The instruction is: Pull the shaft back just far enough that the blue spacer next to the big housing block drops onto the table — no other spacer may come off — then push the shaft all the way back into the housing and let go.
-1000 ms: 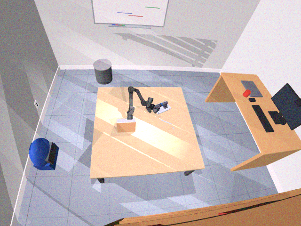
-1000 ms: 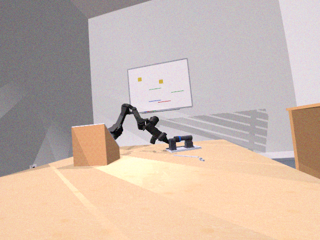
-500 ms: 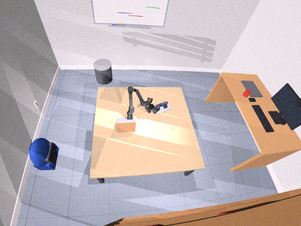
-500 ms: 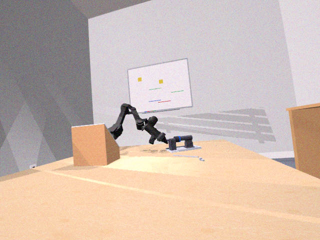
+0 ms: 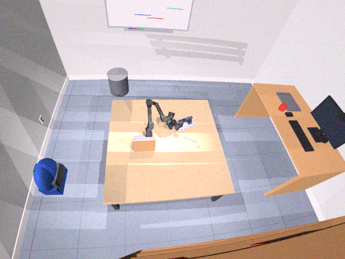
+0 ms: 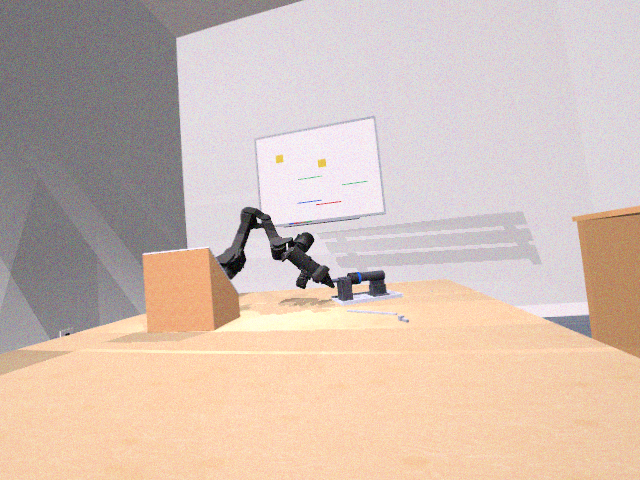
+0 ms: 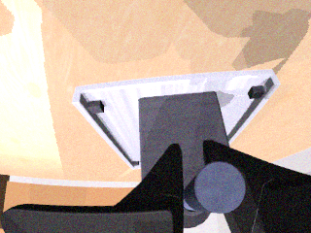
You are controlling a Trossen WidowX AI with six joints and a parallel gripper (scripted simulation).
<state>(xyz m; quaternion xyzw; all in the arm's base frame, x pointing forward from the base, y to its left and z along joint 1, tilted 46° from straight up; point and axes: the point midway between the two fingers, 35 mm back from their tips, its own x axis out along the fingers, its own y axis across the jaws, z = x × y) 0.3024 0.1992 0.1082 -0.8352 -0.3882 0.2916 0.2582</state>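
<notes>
Right now my gripper tip is 5 cm short of the dark shaft, 3 cm to the right of it and 2 cm below it. From my gripper tip the other things lie so: small piece 27 cm to the right, 24 cm ahead, 5 cm below; then blue spacer 8 cm ahead, 5 cm to the left, 2 cm above.
</notes>
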